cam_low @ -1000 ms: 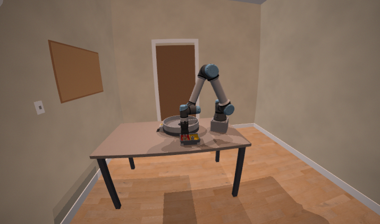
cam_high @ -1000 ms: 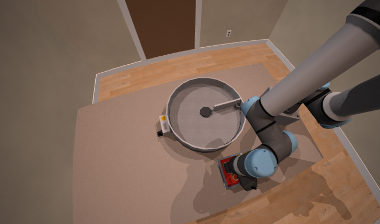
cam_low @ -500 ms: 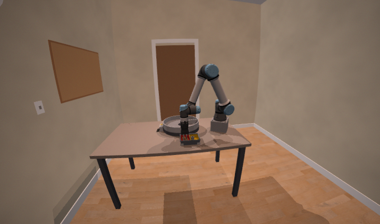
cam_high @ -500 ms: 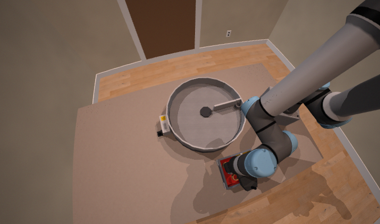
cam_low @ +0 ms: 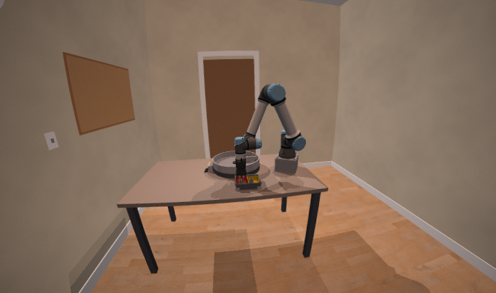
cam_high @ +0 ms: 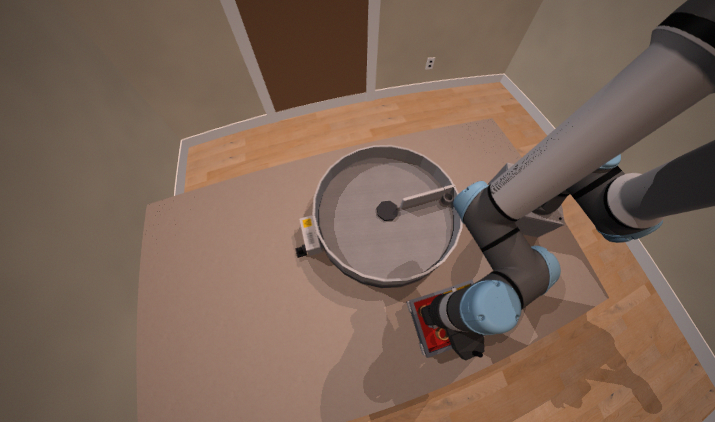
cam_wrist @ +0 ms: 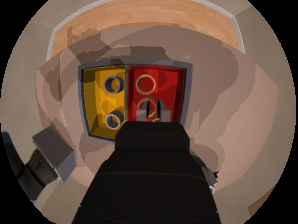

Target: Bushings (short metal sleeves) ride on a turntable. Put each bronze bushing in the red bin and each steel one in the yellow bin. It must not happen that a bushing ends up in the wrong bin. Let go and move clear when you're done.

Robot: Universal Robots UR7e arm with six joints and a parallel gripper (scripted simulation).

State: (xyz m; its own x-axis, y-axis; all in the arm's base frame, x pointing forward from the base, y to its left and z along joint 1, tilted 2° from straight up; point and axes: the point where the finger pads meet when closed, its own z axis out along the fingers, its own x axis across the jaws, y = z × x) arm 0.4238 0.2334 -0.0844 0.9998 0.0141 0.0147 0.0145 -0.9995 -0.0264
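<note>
My hand is 4 cm past the red bin. From my hand the other things lie so: turntable: 2 cm ahead, 33 cm to the right, 2 cm above.
</note>
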